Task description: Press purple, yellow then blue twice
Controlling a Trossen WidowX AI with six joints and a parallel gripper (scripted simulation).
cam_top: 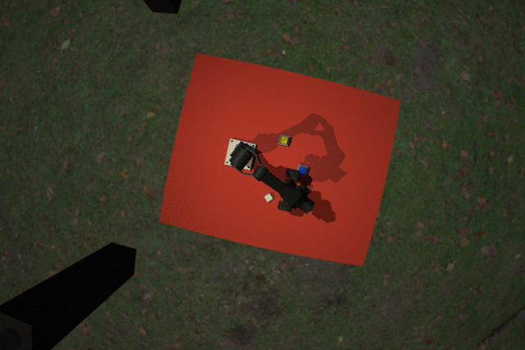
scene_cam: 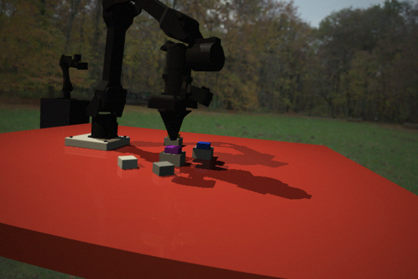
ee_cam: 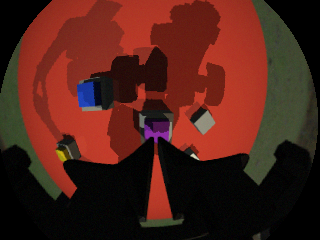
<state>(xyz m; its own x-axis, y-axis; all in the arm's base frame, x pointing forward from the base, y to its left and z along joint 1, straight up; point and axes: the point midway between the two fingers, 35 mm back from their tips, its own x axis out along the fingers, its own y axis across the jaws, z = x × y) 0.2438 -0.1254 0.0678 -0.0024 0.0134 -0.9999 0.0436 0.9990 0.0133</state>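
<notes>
Now: the purple button 20 mm below my gripper tip. Round my gripper tip: blue button (90 mm to the left, 60 mm ahead, 20 mm below); white block (80 mm behind, 70 mm to the right, 40 mm below); grey block (90 mm to the right, 40 mm below).
</notes>
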